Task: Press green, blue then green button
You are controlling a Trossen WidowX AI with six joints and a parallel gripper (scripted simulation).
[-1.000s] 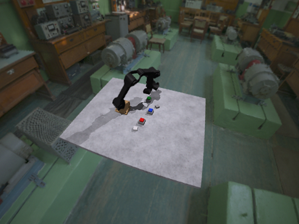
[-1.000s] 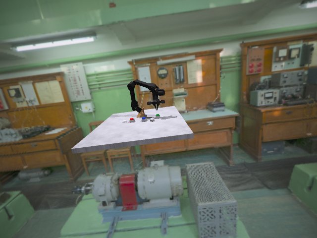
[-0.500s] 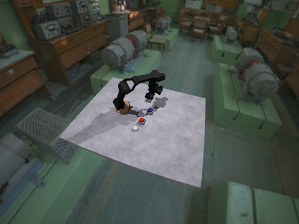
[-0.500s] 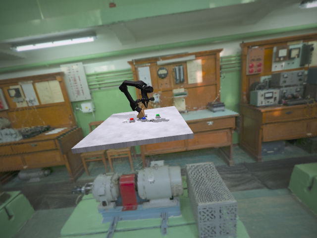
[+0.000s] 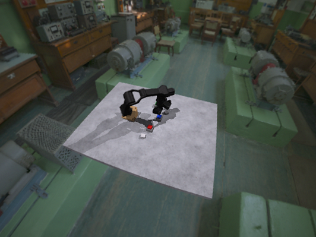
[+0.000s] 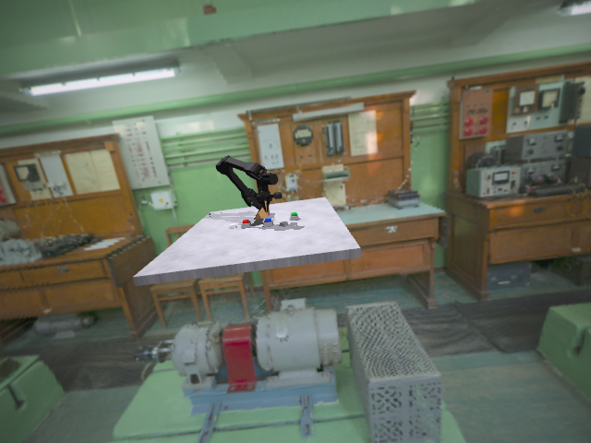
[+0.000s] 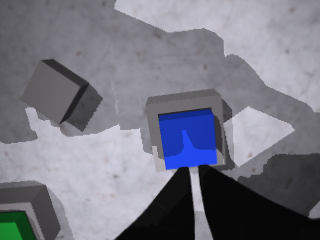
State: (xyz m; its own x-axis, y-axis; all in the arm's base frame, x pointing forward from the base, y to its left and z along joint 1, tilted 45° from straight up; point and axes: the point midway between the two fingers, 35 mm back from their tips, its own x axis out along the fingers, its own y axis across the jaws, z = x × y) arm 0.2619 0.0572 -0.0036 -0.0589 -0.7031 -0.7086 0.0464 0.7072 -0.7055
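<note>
The blue button is 40 mm below my gripper tip. Also, from my gripper tip: small grey block: 80 mm to the left, 70 mm below, 40 mm ahead; green button: 150 mm to the left, 60 mm behind, 40 mm below; red button: 130 mm to the right, 40 mm below, 40 mm behind.
</note>
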